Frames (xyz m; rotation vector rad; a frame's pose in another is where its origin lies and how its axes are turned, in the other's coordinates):
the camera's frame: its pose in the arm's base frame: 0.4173 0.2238 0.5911 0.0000 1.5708 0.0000
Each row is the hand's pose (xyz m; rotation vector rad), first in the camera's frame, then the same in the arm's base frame.
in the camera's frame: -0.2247 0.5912 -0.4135 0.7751 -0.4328 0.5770
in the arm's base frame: 0.0038 0.8150 0.8158 0.9942 1.0124 -0.1457
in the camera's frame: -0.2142 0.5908 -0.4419 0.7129 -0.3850 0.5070
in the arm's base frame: -0.0246 0.8146 0.8053 0.9040 1.0823 -0.1526
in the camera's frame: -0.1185 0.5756 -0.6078 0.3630 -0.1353 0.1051
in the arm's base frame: -0.1905 0.7994 0.7096 0.3606 1.4155 -0.1986
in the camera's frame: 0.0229 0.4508 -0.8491 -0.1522 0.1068 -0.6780
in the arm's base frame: -0.4318 0.6746 0.5682 -0.6593 1.6071 -0.4175
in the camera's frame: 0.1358 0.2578 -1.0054 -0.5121 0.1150 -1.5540
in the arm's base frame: -0.5881 0.4816 0.4553 -1.6132 1.2845 -0.8135
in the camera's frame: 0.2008 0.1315 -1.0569 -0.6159 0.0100 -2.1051
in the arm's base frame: -0.6396 0.3553 0.3903 -2.0513 0.8561 -1.1227
